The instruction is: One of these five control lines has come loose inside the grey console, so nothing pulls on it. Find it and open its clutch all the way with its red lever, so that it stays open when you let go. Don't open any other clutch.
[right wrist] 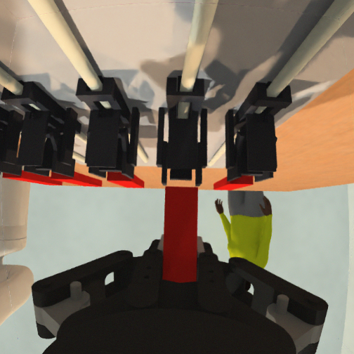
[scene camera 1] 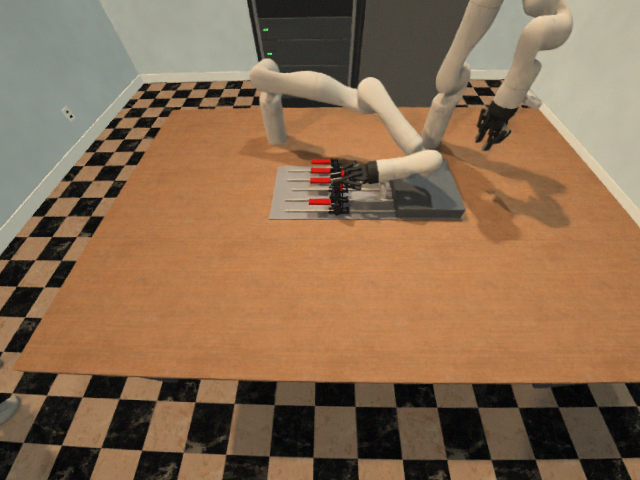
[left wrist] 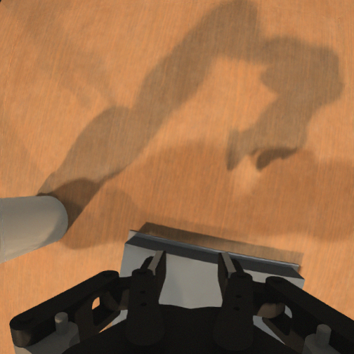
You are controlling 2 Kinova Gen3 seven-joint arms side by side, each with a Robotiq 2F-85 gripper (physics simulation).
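Frame: origin at the left arm's base, x back, y left, z down, level; millimetres.
Where they show: left gripper, fingertip midpoint: (scene camera 1: 480, 146); right gripper, fingertip midpoint: (scene camera 1: 330, 179); left arm's base, origin of the base link: (scene camera 1: 428, 142); right arm's base, origin of the base link: (scene camera 1: 277, 139).
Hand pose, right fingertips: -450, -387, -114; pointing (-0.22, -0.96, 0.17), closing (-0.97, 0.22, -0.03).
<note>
Each offset is from my right fingertips to the top centre of the thing, as dx, dy, dz. Level surfaces: height alone.
The grey console @[+122, +342, +67] (scene camera 1: 448, 187) (left wrist: 190, 280) sits at the right end of a light grey plate (scene camera 1: 279, 198). Pale control lines run from it to a row of black clutches with red levers. My right gripper (scene camera 1: 341, 177) (right wrist: 180, 245) is shut on one red lever (right wrist: 180, 215), the second from the near side in scene camera 1, which is swung up from its black clutch (right wrist: 183, 135). The other levers, such as the nearest one @[-55, -7, +55] (scene camera 1: 320, 202) (right wrist: 233, 183), lie low along their lines. My left gripper (scene camera 1: 491, 135) (left wrist: 191, 263) is open and empty, in the air right of the console.
The right arm's forearm (scene camera 1: 405, 166) reaches over the plate and partly hides the lines and console. The left arm's base (left wrist: 30, 222) stands behind the console. A dark cabinet (scene camera 1: 305, 28) stands beyond the table @[dz +114] (scene camera 1: 289, 289). A person in yellow (right wrist: 250, 235) shows beyond the table.
</note>
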